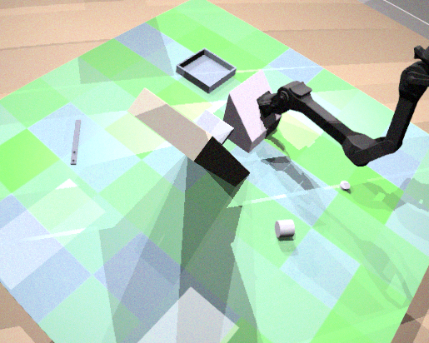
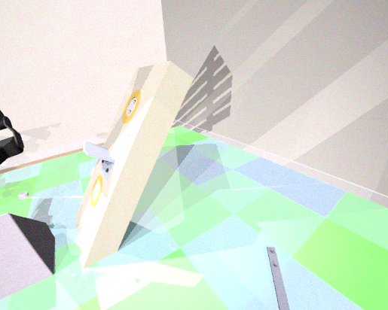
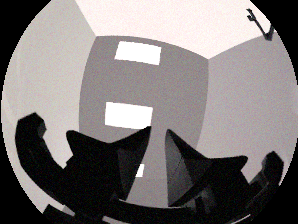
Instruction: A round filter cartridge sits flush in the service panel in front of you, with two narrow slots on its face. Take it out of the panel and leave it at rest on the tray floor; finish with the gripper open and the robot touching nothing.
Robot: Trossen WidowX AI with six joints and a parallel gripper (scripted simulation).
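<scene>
My gripper tip is now 440 mm short of the round white filter cartridge, 400 mm above it and 360 mm to the left of it. Round my gripper tip: grey bracket 490 mm below, 370 mm to the right, 340 mm ahead; grey-blue tray 670 mm below, 660 mm to the right.
</scene>
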